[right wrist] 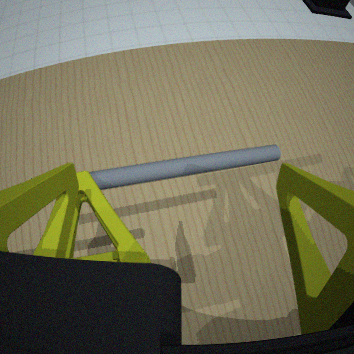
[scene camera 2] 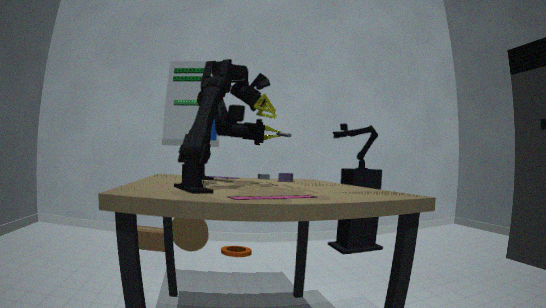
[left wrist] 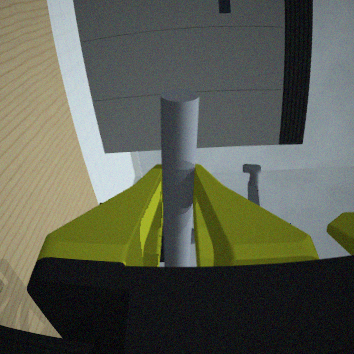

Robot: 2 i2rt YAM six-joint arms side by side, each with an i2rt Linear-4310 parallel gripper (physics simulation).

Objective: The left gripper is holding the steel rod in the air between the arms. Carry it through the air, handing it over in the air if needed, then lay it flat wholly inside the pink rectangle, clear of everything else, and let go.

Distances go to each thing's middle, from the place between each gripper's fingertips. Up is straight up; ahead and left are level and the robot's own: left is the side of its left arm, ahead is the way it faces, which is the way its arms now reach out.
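The grey steel rod [left wrist: 178, 107] is 80 mm below my right hand and 30 mm ahead of it.
As for my left hand, it's 1 cm above the grey steel rod and 6 cm to the left of it.
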